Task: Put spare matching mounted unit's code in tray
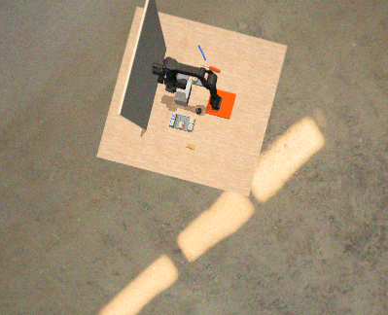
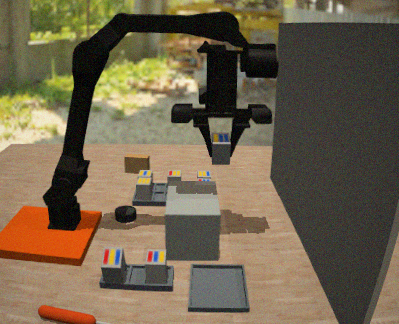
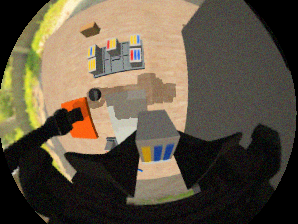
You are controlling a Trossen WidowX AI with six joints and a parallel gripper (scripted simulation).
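My gripper tip is 2 cm past the dark tray, 19 cm to the left of it and 17 cm above it. The rest, counted from my gripper tip: tall grey panel (18 cm ahead, 3 cm to the right, 5 cm above); grey mounted unit (5 cm behind, 1 cm to the right, 12 cm below); black puck (20 cm behind, 8 cm to the left, 17 cm below).
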